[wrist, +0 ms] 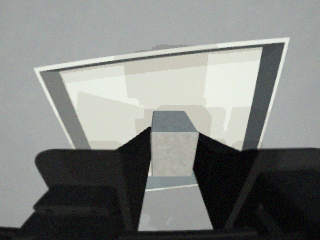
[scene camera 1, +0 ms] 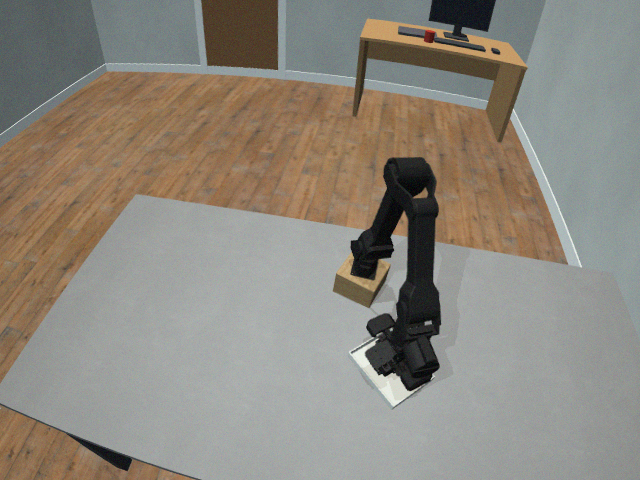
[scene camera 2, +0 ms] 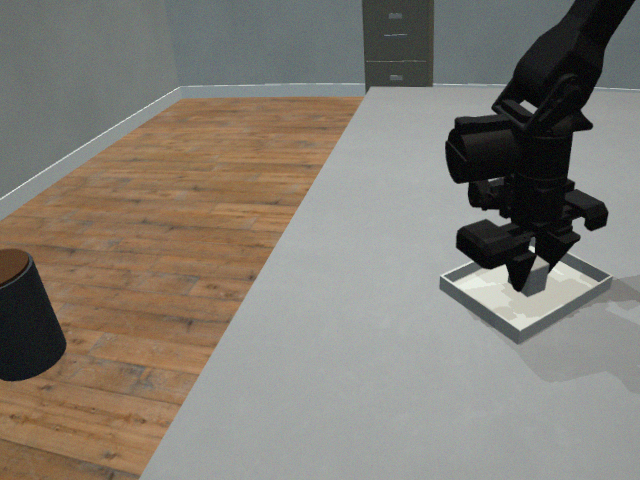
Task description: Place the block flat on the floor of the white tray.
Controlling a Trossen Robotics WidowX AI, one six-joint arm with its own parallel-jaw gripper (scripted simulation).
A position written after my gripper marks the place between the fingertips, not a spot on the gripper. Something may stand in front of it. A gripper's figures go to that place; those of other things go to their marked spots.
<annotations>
My gripper (wrist: 168,131) is 11 cm from the lens. A grey block (wrist: 174,138): 7 cm from the lens. A white tray (wrist: 227,90): 12 cm from the lens. The marked spots on the white tray and the grey block are 7 cm apart.
</annotations>
